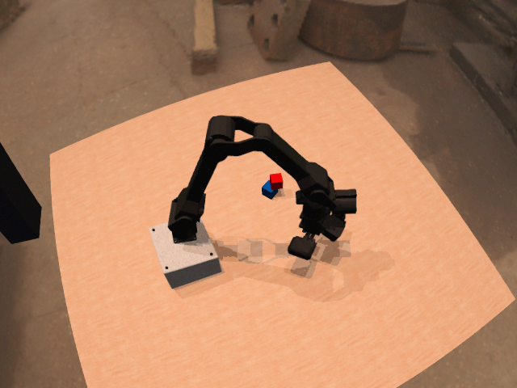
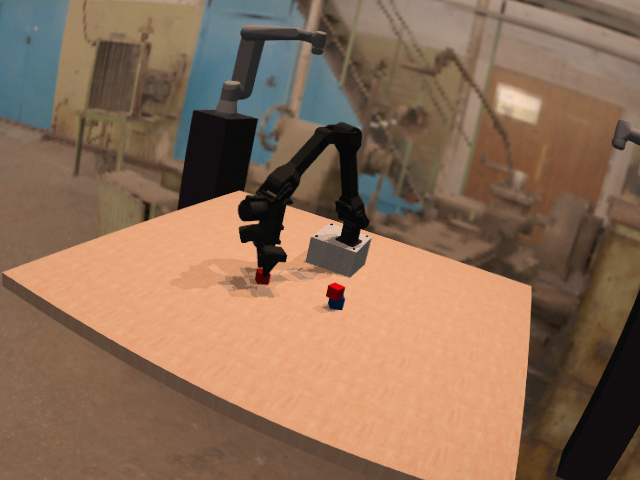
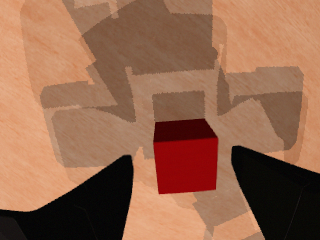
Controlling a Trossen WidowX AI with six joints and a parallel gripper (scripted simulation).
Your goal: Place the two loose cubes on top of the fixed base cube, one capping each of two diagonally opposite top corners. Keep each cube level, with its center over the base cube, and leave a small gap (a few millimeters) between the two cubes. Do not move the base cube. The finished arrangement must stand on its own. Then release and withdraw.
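My gripper tip is 210 mm to the right of the blue base cube, 60 mm past it and 10 mm above it.
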